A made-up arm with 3 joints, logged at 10 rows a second.
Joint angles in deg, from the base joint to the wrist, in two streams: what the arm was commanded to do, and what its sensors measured. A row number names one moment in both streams.
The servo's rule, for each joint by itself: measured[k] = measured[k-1] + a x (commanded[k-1-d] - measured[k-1]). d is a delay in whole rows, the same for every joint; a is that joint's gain. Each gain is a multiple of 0.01, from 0.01 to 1. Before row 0 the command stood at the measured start. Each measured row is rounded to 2 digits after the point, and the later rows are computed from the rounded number. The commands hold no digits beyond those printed.
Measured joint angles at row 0: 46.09 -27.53 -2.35
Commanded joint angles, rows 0 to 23: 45.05 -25.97 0.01; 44.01 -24.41 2.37; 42.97 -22.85 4.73; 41.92 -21.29 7.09; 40.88 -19.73 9.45; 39.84 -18.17 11.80; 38.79 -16.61 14.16; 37.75 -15.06 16.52; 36.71 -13.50 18.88; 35.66 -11.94 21.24; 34.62 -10.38 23.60; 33.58 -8.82 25.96; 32.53 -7.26 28.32; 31.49 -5.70 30.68; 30.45 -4.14 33.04; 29.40 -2.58 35.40; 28.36 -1.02 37.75; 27.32 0.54 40.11; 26.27 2.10 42.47; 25.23 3.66 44.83; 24.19 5.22 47.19; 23.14 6.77 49.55; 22.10 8.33 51.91; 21.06 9.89 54.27
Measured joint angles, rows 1 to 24: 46.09 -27.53 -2.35; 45.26 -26.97 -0.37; 44.26 -26.05 1.93; 43.23 -24.90 4.28; 42.18 -23.60 6.64; 41.14 -22.21 9.00; 40.10 -20.76 11.35; 39.05 -19.27 13.71; 38.01 -17.75 16.07; 36.97 -16.22 18.43; 35.92 -14.68 20.79; 34.88 -13.13 23.15; 33.84 -11.58 25.51; 32.79 -10.02 27.87; 31.75 -8.46 30.23; 30.71 -6.90 32.59; 29.66 -5.34 34.95; 28.62 -3.78 37.30; 27.58 -2.22 39.66; 26.53 -0.66 42.02; 25.49 0.90 44.38; 24.45 2.46 46.74; 23.40 4.01 49.10; 22.36 5.57 51.46
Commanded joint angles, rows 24 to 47: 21.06 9.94 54.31; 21.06 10.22 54.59; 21.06 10.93 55.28; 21.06 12.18 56.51; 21.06 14.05 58.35; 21.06 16.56 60.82; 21.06 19.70 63.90; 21.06 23.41 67.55; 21.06 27.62 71.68; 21.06 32.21 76.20; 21.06 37.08 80.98; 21.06 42.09 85.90; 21.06 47.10 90.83; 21.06 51.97 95.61; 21.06 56.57 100.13; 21.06 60.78 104.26; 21.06 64.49 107.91; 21.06 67.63 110.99; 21.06 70.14 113.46; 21.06 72.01 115.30; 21.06 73.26 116.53; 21.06 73.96 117.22; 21.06 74.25 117.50; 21.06 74.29 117.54
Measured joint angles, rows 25 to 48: 21.32 7.13 53.82; 21.11 8.14 54.23; 21.07 8.89 54.53; 21.06 9.62 55.16; 21.06 10.54 56.29; 21.06 11.80 58.02; 21.06 13.51 60.37; 21.06 15.74 63.34; 21.06 18.50 66.88; 21.06 21.78 70.91; 21.06 25.53 75.35; 21.06 29.69 80.08; 21.06 34.15 84.97; 21.06 38.81 89.89; 21.06 43.55 94.69; 21.06 48.24 99.26; 21.06 52.75 103.46; 21.06 56.98 107.20; 21.06 60.81 110.38; 21.06 64.17 112.97; 21.06 66.99 114.93; 21.06 69.25 116.27; 21.06 70.95 117.07; 21.06 72.14 117.43
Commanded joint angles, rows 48 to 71: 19.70 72.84 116.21; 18.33 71.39 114.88; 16.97 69.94 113.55; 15.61 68.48 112.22; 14.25 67.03 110.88; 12.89 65.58 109.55; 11.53 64.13 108.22; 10.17 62.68 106.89; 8.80 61.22 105.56; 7.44 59.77 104.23; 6.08 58.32 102.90; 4.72 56.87 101.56; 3.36 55.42 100.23; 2.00 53.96 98.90; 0.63 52.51 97.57; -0.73 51.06 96.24; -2.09 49.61 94.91; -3.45 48.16 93.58; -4.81 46.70 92.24; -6.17 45.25 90.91; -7.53 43.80 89.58; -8.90 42.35 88.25; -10.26 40.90 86.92; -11.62 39.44 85.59
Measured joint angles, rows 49 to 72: 21.06 72.91 117.52; 19.97 72.88 116.42; 18.66 72.34 115.13; 17.31 71.48 113.80; 15.95 70.40 112.47; 14.59 69.19 111.13; 13.23 67.89 109.80; 11.87 66.54 108.47; 10.51 65.15 107.14; 9.14 63.74 105.81; 7.78 62.31 104.48; 6.42 60.87 103.15; 5.06 59.43 101.81; 3.70 57.99 100.48; 2.34 56.54 99.15; 0.97 55.09 97.82; -0.39 53.64 96.49; -1.75 52.19 95.16; -3.11 50.74 93.83; -4.47 49.29 92.49; -5.83 47.84 91.16; -7.19 46.39 89.83; -8.56 44.94 88.50; -9.92 43.49 87.17
